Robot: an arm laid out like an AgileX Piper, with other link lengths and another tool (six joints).
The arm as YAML. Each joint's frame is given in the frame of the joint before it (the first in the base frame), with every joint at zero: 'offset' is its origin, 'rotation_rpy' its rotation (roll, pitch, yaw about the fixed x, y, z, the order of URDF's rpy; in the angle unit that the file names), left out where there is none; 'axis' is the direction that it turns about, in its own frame. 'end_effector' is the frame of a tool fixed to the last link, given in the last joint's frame.
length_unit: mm
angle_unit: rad
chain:
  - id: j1
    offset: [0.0, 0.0, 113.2]
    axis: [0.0, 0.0, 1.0]
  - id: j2
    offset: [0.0, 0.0, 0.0]
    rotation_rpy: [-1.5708, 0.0, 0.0]
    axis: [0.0, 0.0, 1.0]
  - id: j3
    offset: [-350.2, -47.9, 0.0]
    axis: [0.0, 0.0, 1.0]
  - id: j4
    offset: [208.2, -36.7, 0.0]
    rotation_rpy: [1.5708, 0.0, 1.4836]
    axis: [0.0, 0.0, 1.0]
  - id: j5
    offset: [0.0, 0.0, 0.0]
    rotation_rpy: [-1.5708, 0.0, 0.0]
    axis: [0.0, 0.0, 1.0]
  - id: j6
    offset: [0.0, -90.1, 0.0]
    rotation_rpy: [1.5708, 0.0, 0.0]
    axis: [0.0, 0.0, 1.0]
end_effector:
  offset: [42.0, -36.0, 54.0]
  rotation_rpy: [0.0, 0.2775, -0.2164]
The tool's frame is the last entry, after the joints.
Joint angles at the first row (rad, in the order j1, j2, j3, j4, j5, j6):
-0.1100 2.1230 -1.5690 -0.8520 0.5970 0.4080
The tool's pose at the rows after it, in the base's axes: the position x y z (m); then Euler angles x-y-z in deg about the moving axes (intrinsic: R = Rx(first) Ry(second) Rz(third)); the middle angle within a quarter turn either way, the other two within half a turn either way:
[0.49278 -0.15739 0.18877 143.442 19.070 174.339]
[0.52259 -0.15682 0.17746 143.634 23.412 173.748]
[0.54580 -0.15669 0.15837 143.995 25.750 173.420]
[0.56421 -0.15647 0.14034 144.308 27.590 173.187]
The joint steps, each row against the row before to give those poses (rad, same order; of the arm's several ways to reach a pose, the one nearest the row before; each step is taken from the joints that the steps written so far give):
0.0000 0.1040 -0.1360 0.0000 -0.0350 -0.0050
0.0000 0.0720 -0.0950 -0.0010 -0.0590 -0.0180
0.0000 0.0780 -0.0840 -0.0020 -0.0370 -0.0030
0.0000 0.0690 -0.0740 -0.0010 -0.0290 -0.0020

